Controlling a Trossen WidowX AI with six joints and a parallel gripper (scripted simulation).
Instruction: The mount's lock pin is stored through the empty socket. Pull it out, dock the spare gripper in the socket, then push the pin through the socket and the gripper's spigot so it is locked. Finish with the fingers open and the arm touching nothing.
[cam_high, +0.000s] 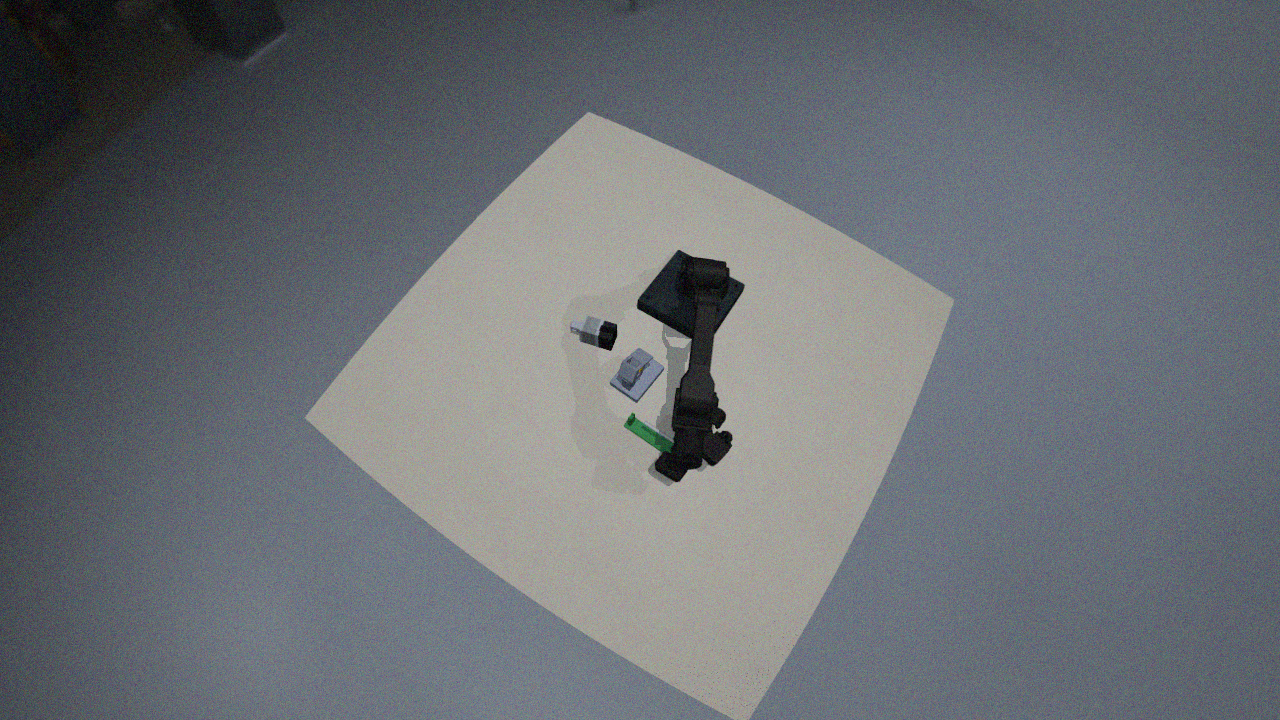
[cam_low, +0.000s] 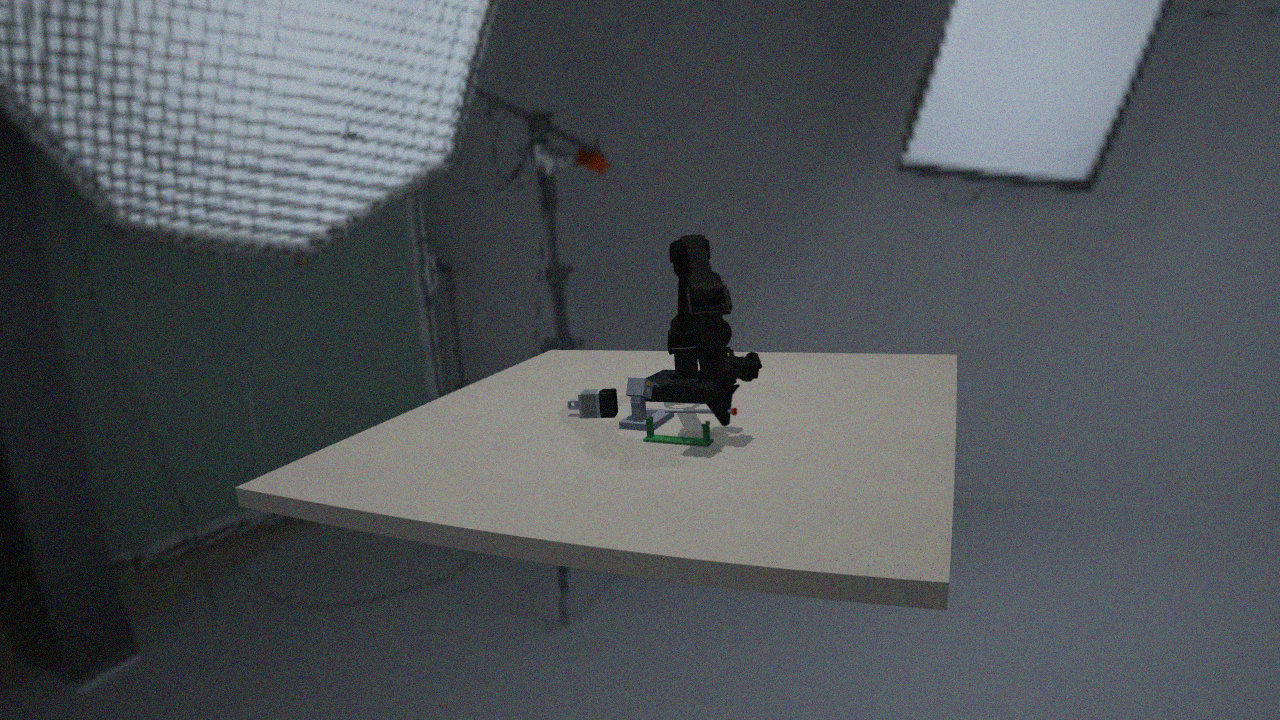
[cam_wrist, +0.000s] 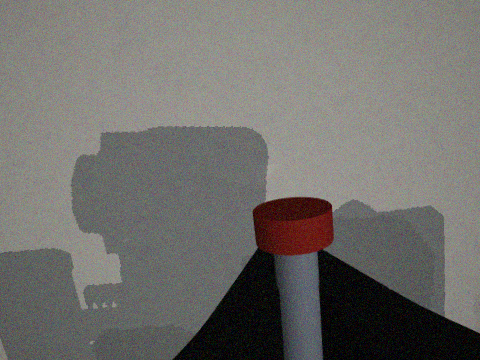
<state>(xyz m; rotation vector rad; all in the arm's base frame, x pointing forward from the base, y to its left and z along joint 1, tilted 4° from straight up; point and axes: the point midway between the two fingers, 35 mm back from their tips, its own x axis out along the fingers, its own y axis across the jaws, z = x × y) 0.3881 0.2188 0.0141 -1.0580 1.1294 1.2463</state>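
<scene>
Right now my gripper tip is 1 cm past the green rack, 10 cm to the left of it and 2 cm above it. The rest, counted from my gripper tip: grey mount: 11 cm behind, 22 cm to the right, 1 cm above; then spare gripper: 15 cm behind, 37 cm to the right, 1 cm below.
</scene>
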